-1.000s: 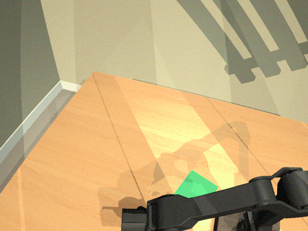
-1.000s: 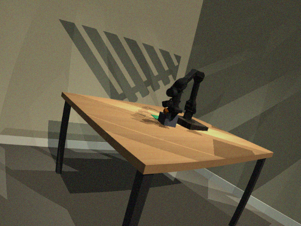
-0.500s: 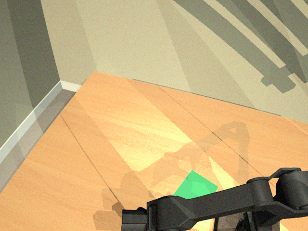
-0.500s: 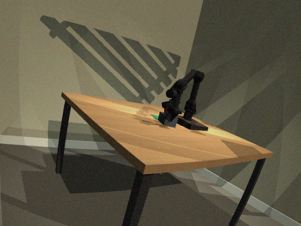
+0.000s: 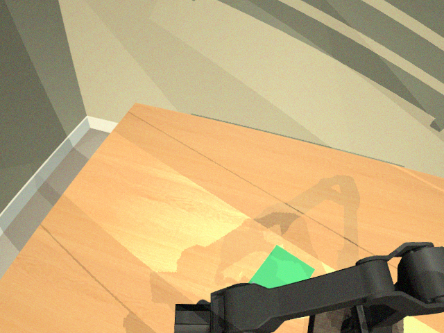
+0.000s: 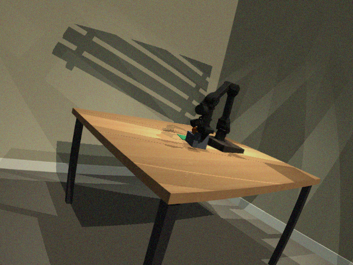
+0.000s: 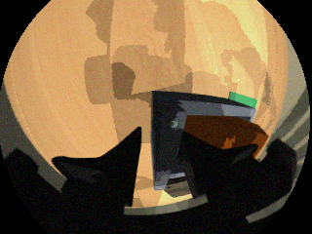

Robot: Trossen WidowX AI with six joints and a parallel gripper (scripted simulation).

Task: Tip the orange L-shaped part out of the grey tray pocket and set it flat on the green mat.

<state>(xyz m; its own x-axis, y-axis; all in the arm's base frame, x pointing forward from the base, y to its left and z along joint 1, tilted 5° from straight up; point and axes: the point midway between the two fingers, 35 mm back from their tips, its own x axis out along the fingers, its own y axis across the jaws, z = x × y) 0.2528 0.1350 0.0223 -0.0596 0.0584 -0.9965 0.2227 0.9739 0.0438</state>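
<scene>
My gripper tip is 2 cm past the orange L-shaped part, 5 cm to the left of it and 1 cm below it.
</scene>
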